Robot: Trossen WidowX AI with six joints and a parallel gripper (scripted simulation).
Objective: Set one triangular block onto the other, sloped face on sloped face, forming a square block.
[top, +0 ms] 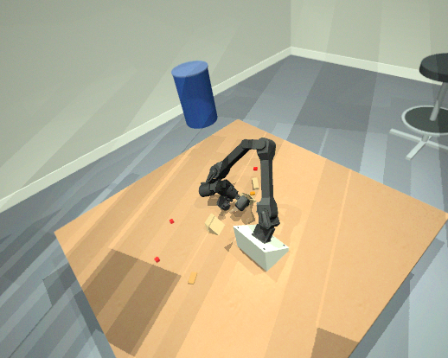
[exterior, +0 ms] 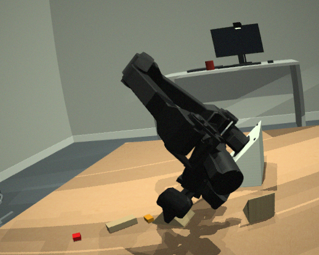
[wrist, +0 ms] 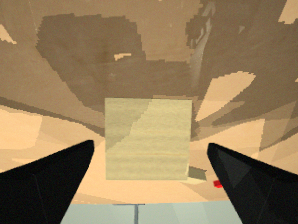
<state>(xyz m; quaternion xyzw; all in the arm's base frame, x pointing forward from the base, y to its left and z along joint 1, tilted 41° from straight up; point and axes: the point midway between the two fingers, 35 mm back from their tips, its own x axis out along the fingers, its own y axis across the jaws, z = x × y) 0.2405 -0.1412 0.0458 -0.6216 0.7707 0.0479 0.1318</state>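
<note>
Right now my gripper tip is 70 mm to the left of the orange cube and 20 mm above it. Round my gripper tip: red cube: 220 mm to the right, 110 mm ahead, 20 mm below; then pale bar: 130 mm to the right, 30 mm ahead, 10 mm below.
</note>
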